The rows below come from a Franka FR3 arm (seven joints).
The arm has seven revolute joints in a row. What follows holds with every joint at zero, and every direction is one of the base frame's.
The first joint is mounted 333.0 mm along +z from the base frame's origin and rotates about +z.
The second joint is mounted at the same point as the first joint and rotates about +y.
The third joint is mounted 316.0 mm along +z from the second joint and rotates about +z.
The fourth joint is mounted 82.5 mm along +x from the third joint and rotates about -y.
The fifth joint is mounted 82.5 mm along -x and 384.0 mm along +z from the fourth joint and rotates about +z.
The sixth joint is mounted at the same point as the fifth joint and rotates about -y.
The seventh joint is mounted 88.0 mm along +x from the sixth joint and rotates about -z.
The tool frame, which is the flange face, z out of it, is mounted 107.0 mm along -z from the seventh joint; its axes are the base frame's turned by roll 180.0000, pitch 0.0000 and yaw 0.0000 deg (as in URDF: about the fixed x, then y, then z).
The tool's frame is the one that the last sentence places.
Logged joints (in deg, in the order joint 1, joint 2, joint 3, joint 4, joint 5, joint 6, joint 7), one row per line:
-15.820 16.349 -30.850 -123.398 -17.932 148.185 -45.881
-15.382 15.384 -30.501 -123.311 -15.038 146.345 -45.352
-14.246 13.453 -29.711 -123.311 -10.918 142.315 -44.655
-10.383 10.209 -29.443 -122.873 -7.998 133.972 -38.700
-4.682 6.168 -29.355 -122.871 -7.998 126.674 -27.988
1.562 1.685 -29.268 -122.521 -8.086 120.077 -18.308
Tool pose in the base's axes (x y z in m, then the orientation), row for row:
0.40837 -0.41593 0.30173 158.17 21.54 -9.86
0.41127 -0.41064 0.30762 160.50 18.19 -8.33
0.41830 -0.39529 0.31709 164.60 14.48 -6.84
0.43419 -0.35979 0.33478 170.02 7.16 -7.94
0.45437 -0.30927 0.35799 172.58 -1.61 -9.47
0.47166 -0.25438 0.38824 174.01 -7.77 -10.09
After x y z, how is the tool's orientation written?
As a rotation vector, in degrees.
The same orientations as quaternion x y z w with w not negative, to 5 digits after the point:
0.97385 0.13262 -0.06071 0.17421
0.97975 0.11104 -0.05085 0.15866
0.98721 0.08685 -0.04102 0.12726
0.99450 0.04188 -0.04644 0.08406
0.99651 -0.00930 -0.05468 0.06238
0.99617 -0.04448 -0.05776 0.04819

